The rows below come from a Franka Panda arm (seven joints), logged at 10 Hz.
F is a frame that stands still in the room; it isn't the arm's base.
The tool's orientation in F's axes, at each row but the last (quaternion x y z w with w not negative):
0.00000 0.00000 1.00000 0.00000
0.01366 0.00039 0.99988 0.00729
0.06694 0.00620 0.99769 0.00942
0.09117 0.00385 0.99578 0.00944
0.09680 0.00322 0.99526 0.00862
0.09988 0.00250 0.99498 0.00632
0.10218 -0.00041 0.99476 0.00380
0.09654 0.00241 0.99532 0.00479
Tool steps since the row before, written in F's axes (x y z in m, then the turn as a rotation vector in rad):
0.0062 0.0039 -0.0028 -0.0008 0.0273 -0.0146
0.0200 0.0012 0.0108 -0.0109 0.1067 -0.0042
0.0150 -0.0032 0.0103 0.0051 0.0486 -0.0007
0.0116 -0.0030 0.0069 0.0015 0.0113 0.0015
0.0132 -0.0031 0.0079 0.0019 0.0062 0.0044
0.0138 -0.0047 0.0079 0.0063 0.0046 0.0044
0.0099 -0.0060 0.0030 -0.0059 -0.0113 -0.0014
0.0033 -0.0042 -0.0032 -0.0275 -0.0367 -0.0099
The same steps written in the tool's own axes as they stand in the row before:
-0.0062 -0.0039 -0.0028 0.0008 -0.0273 -0.0146
-0.0197 -0.0015 0.0113 0.0123 -0.1065 -0.0044
-0.0136 0.0031 0.0122 -0.0042 -0.0487 0.0005
-0.0102 0.0029 0.0089 -0.0010 -0.0113 0.0018
-0.0115 0.0029 0.0103 -0.0009 -0.0062 0.0047
-0.0120 0.0046 0.0105 -0.0052 -0.0046 0.0056
-0.0091 0.0059 0.0050 0.0054 0.0113 -0.0026
-0.0039 0.0042 -0.0025 0.0247 0.0369 -0.0151

